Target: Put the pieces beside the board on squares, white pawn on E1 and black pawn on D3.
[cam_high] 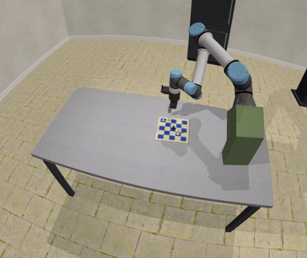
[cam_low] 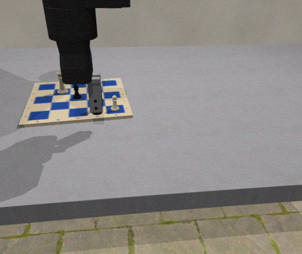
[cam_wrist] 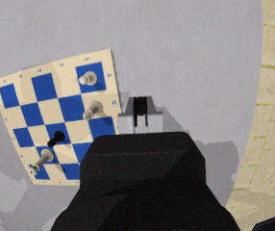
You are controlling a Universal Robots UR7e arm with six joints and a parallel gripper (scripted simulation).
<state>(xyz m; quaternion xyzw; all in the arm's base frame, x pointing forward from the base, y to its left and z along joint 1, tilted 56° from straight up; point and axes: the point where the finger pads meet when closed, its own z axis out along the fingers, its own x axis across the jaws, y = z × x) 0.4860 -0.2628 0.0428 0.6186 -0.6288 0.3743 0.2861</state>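
Right now the cream chessboard is 40 mm behind my hand, 140 mm to the left of it and 50 mm below it. Round my hand: white bishop 60 mm to the left, 30 mm below; white queen 80 mm behind, 170 mm to the left, 30 mm below; white pawn 40 mm ahead, 60 mm to the left, 40 mm below.
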